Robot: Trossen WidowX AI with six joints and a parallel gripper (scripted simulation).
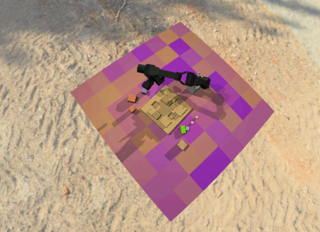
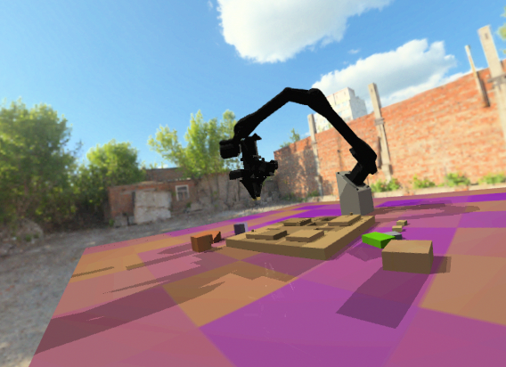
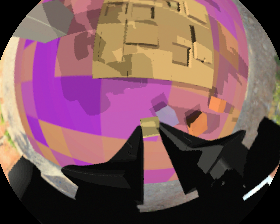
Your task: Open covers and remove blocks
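The tan puzzle board is 22 cm to the left of my gripper tip and 9 cm below it. From my gripper tip the other things lie so: green block 42 cm to the left, 10 cm below; orange block 18 cm ahead, 2 cm to the right, 10 cm below; greyish-purple block 7 cm ahead, 2 cm to the right, 9 cm below.
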